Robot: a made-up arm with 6 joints. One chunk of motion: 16 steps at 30 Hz.
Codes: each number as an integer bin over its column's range. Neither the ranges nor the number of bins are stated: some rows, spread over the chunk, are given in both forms.
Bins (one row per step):
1: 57 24 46 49 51 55
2: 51 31 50 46 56 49
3: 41 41 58 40 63 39
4: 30 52 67 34 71 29
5: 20 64 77 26 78 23
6: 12 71 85 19 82 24
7: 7 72 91 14 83 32
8: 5 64 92 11 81 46
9: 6 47 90 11 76 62
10: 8 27 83 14 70 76
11: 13 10 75 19 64 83
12: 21 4 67 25 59 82
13: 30 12 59 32 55 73
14: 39 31 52 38 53 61
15: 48 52 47 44 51 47
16: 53 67 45 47 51 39
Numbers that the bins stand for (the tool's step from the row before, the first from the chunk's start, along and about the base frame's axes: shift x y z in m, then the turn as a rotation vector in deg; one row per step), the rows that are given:
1: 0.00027 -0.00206 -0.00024 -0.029 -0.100 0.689
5: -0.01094 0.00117 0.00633 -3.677 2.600 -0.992
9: -0.01518 -0.00020 0.00909 -6.056 2.400 1.057
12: -0.01064 -0.00368 0.00421 -3.835 0.700 2.107
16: -0.00094 0.00141 -0.00045 -0.346 -0.100 -0.152
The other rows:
2: -0.00155 -0.00149 0.00061 -0.505 0.400 0.374
3: -0.00458 -0.00069 0.00230 -1.457 1.100 -0.152
4: -0.00791 0.00020 0.00421 -2.408 1.900 -0.677
6: -0.01336 0.00174 0.00803 -4.787 3.000 -0.939
7: -0.01488 0.00182 0.00930 -5.580 3.100 -0.519
8: -0.01548 0.00117 0.00952 -6.056 2.900 0.216
10: -0.01458 -0.00182 0.00761 -5.580 1.800 1.792
11: -0.01306 -0.00319 0.00591 -4.787 1.200 2.160
13: -0.00791 -0.00303 0.00252 -2.725 0.300 1.634
14: -0.00518 -0.00149 0.00103 -1.774 0.100 1.004
15: -0.00245 0.00020 -0.00003 -0.822 -0.100 0.269

